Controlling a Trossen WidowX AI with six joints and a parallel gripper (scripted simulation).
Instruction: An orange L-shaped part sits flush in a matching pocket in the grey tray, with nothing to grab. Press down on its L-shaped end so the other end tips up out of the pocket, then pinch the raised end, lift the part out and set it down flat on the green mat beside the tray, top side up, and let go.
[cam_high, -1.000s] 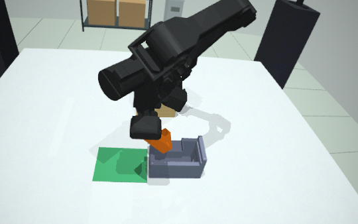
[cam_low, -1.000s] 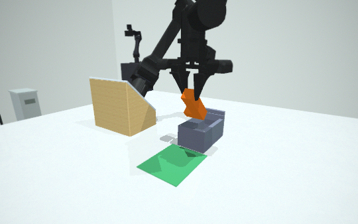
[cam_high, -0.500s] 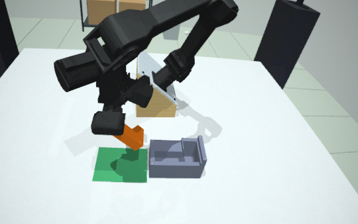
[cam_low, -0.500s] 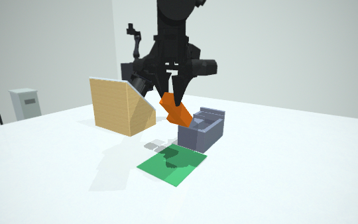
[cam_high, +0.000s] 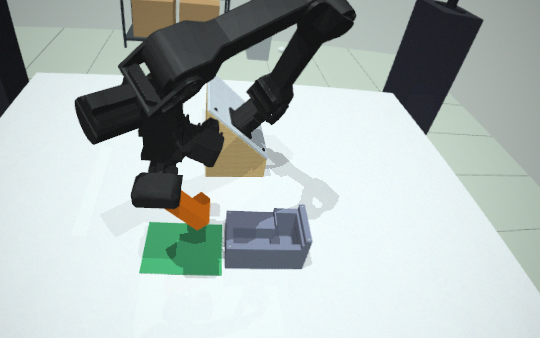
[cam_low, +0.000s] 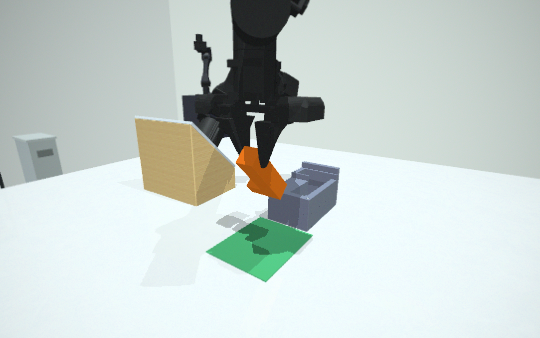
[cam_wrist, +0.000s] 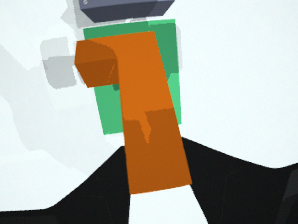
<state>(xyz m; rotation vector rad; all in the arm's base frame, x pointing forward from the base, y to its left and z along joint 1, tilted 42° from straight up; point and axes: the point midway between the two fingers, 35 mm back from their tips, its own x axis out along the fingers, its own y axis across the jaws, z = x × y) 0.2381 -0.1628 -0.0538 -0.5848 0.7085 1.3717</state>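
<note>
The green mat lies 20 mm to the left of my gripper tip and 160 mm below it. The rest, counted from my gripper tip: orange L-shaped part 10 mm behind, 40 mm to the left, 30 mm below.
</note>
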